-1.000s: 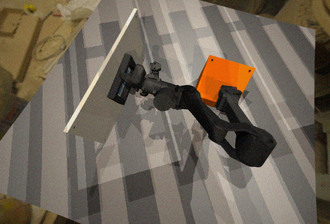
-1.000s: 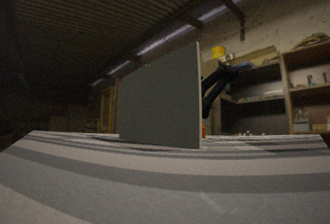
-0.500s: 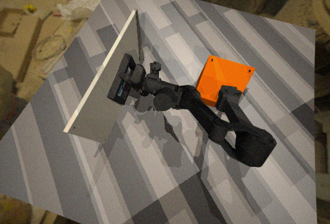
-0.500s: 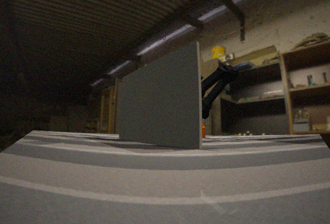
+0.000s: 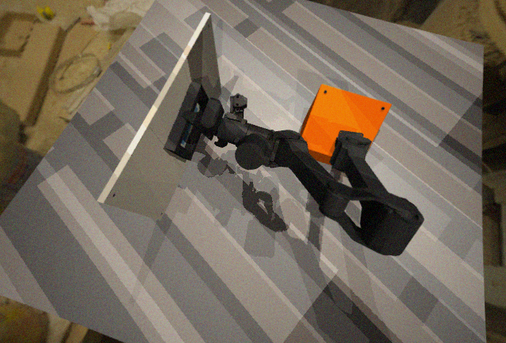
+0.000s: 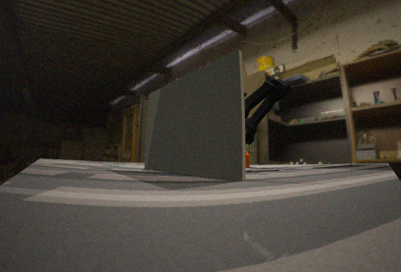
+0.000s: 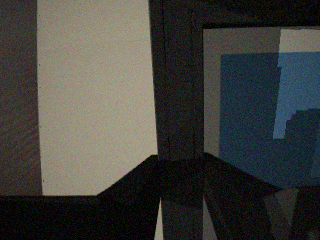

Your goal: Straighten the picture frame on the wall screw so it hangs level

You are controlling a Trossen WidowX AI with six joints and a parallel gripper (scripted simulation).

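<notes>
The picture frame is 5 cm below my gripper tip, 1 cm to the right of it and 1 cm ahead of it. From my gripper tip the other things lie so: grey wall panel: 7 cm below, 2 cm ahead.
</notes>
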